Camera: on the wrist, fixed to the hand. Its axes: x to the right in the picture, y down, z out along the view.
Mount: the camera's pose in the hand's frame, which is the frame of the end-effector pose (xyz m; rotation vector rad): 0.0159 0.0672 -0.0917 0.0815 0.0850 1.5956
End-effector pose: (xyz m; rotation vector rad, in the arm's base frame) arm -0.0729 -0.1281 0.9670 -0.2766 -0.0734 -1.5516
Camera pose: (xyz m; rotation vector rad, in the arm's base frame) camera -0.0175 -0.1642 0.8732 -0.1160 0.1349 0.0288
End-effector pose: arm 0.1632 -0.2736 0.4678 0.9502 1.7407 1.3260
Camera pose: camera 0.0831 -0.2858 0.5491 -2.1148 -0.6905 -1.7601
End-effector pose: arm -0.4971 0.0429 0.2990 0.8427 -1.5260 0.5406
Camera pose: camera -0.4901 0.1511 0.3368 -0.5531 -1.8598 1.7216
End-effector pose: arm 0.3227 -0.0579 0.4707 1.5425 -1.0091 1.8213
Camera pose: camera 0.2136 -0.0222 0.4674 -0.3055 1.6869 -1.8601
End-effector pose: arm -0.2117 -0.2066 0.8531 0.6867 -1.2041 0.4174
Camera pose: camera -0.1844 -0.0961 0.8677 -0.3933 -1.4529 1.7780
